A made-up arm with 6 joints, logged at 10 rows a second.
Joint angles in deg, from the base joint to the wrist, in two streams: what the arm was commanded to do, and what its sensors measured. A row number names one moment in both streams.
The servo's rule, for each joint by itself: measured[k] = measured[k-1] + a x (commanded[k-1-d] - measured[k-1]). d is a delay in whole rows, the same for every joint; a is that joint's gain. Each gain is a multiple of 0.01, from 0.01 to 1. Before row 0 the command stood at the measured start. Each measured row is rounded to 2 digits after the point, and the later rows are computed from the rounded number. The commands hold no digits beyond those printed.
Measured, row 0:
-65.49 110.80 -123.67 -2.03 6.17 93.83
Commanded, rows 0 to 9:
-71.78 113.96 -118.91 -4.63 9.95 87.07
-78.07 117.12 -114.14 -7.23 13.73 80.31
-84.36 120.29 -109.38 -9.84 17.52 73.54
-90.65 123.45 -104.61 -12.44 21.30 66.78
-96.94 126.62 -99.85 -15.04 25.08 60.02
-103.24 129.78 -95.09 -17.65 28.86 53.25
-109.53 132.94 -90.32 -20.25 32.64 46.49
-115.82 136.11 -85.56 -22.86 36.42 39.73
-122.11 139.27 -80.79 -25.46 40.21 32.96
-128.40 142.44 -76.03 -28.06 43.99 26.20
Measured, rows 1 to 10:
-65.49 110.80 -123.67 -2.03 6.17 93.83
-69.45 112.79 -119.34 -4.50 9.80 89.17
-74.88 115.52 -114.61 -7.09 13.57 83.06
-80.85 118.53 -109.85 -9.70 17.36 76.49
-87.02 121.63 -105.08 -12.30 21.14 69.79
-93.27 124.77 -100.32 -14.90 24.92 63.05
-99.55 127.93 -95.56 -17.51 28.70 56.29
-105.84 131.09 -90.79 -20.11 32.48 49.53
-112.13 134.25 -86.03 -22.72 36.26 42.77
-118.42 137.41 -81.26 -25.32 40.05 36.00
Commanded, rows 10 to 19:
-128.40 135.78 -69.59 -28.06 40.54 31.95
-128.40 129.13 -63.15 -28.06 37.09 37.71
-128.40 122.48 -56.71 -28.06 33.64 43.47
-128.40 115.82 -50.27 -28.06 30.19 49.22
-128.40 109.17 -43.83 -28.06 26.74 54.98
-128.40 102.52 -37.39 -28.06 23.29 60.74
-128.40 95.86 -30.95 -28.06 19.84 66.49
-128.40 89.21 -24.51 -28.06 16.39 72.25
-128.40 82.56 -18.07 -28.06 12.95 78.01
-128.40 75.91 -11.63 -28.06 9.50 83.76
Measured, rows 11 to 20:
-124.71 140.58 -76.50 -27.92 43.83 29.24
-127.03 137.56 -70.21 -28.05 40.67 31.11
-127.89 132.25 -63.79 -28.06 37.23 35.66
-128.21 126.09 -57.35 -28.06 33.78 41.05
-128.33 119.62 -50.91 -28.06 30.33 46.69
-128.37 113.04 -44.47 -28.06 26.88 52.41
-128.39 106.41 -38.03 -28.06 23.43 58.16
-128.40 99.76 -31.59 -28.06 19.98 63.91
-128.40 93.11 -25.15 -28.06 16.53 69.66
-128.40 86.46 -18.71 -28.06 13.09 75.42

